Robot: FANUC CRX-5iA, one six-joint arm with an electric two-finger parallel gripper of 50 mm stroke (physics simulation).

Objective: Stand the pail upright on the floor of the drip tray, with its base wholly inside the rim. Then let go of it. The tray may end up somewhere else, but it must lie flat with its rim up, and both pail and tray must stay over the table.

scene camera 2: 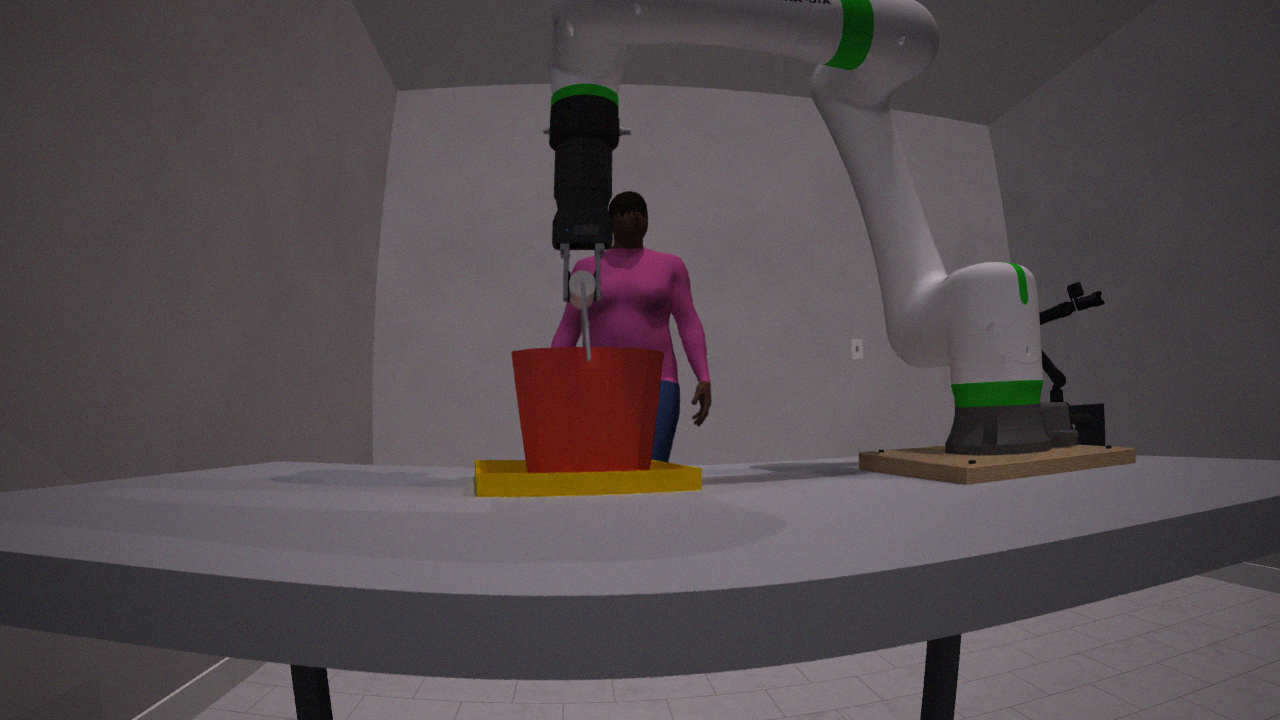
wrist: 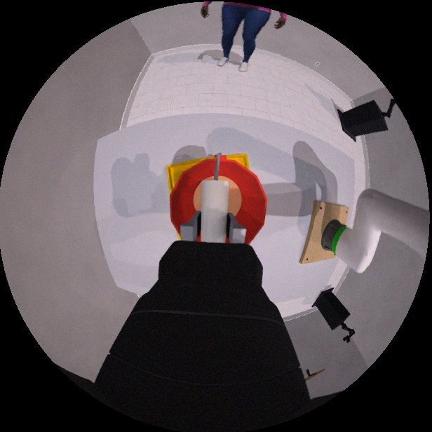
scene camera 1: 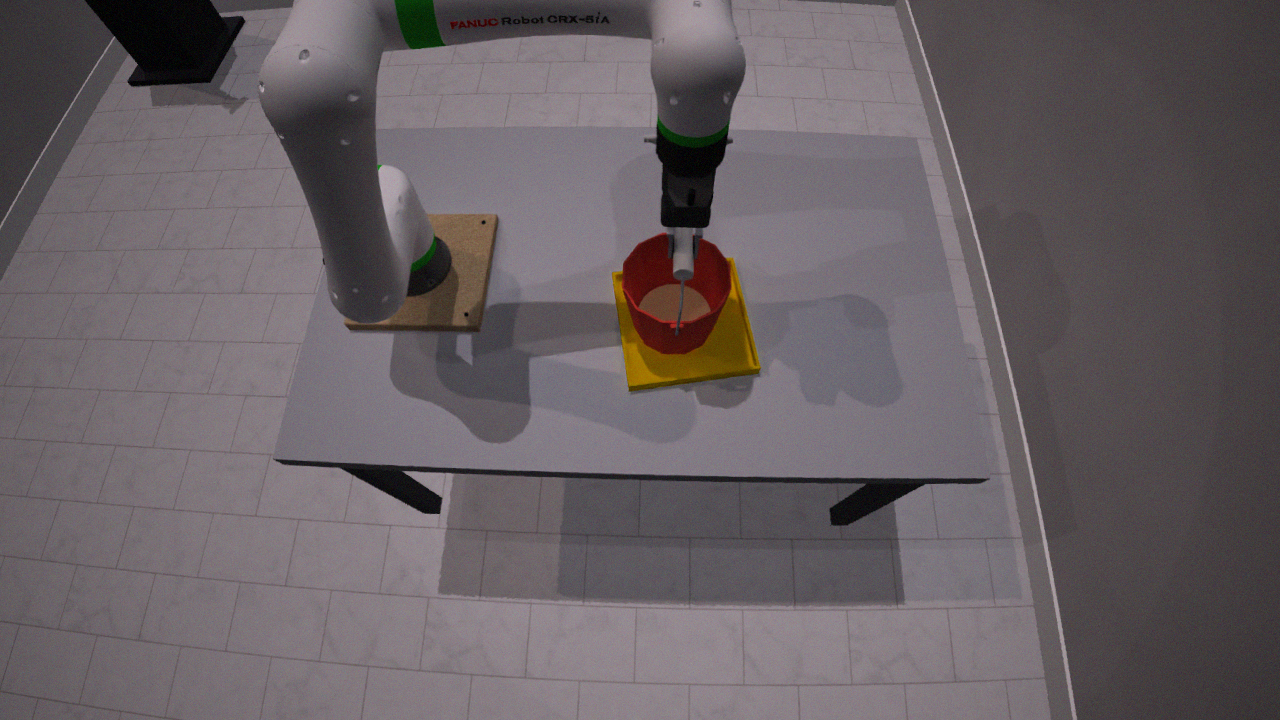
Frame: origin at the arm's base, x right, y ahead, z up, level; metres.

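Seen in the pictures: gripper, fingertip midpoint: (scene camera 2: 581, 300) (scene camera 1: 682, 253); arm's base, link origin: (scene camera 2: 997, 450) (scene camera 1: 416, 265).
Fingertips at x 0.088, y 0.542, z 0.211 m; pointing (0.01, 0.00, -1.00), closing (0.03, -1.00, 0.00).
Offsets run from my fingertips to a thing's middle. Level surfaces: height alone.
The red pail (scene camera 1: 677, 340) (scene camera 2: 588, 411) (wrist: 256, 200) is upright, over and within the outline of the yellow drip tray {dx +0.008, dy +0.014, dz -0.221 m} (scene camera 1: 694, 370) (scene camera 2: 586, 484) (wrist: 178, 172). In the scene camera 2 view its lower edge meets the line of the tray's near rim, so contact with the tray floor cannot be told. The tray lies flat on the table, rim up. My gripper (scene camera 1: 684, 250) (scene camera 2: 581, 288) (wrist: 213, 219) is shut on the white handle grip {dx -0.002, dy +0.000, dz +0.011 m} (scene camera 1: 682, 268) (wrist: 215, 200) of the pail, above its mouth. The wire bail stands raised.
The arm's base stands on a wooden plate (scene camera 1: 469, 268) (scene camera 2: 913, 465) (wrist: 311, 240) on the same grey table {dz -0.233 m} (scene camera 1: 554, 438) (scene camera 2: 358, 537) (wrist: 280, 280). The tray lies away from the table edges. A person (scene camera 2: 640, 304) (wrist: 245, 30) stands beyond the table.
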